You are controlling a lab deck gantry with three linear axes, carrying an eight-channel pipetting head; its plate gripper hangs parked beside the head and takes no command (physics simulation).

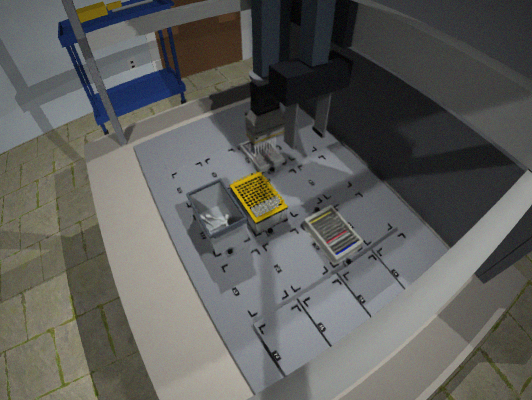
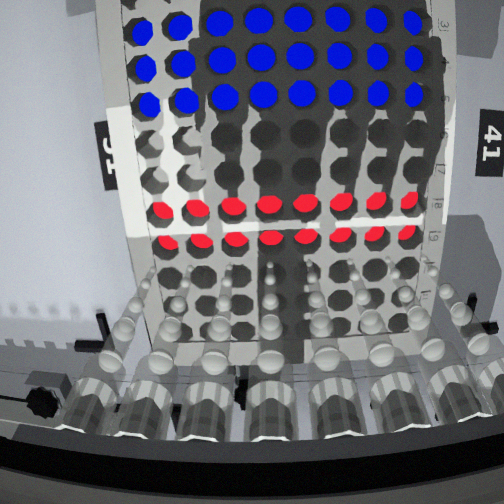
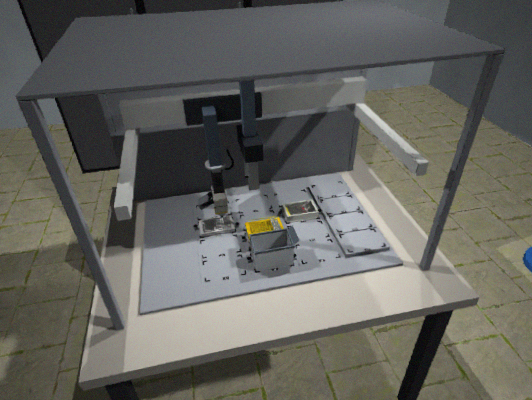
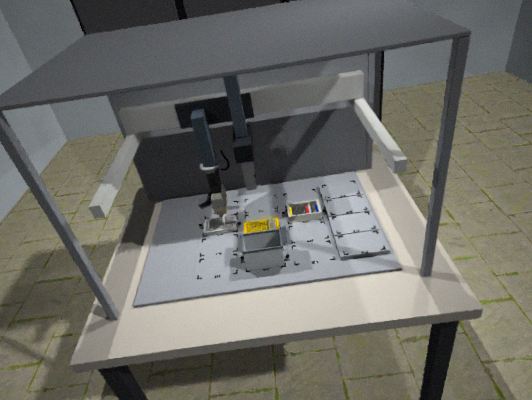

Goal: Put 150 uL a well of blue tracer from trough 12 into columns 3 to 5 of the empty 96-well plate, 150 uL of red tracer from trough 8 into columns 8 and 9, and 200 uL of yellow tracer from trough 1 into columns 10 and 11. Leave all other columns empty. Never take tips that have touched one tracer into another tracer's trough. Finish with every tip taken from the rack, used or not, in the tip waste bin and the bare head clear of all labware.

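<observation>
The pipetting head (image 1: pixel 264 125) (image 3: pixel 220 202) stands over the 96-well plate (image 2: pixel 116 200) (image 3: pixel 216 231). It carries clear tips (image 2: pixel 270 300), with no colour in them, above the plate's last columns. Columns 3 to 5 show blue; columns 8 and 9 show red. Visible wells of columns 6, 7 and 10 to 12 show no colour. The parked plate gripper (image 1: pixel 307 142) is open and empty beside the head. The trough reservoir (image 1: pixel 319 243) shows yellow, red and blue strips. The yellow tip rack (image 1: pixel 243 203) holds tips at its near end. The tip waste bin (image 1: pixel 229 242) (image 4: pixel 262 258) holds loose tips (image 1: pixel 215 218).
The bin stands right beside the tip rack; the reservoir stands apart on the rack's other side. A raised strip (image 1: pixel 340 270) crosses the deck beyond the reservoir. Frame posts (image 3: pixel 462 160) (image 4: pixel 442 160) stand at the table corners. A blue cart (image 1: pixel 135 95) stands outside the frame.
</observation>
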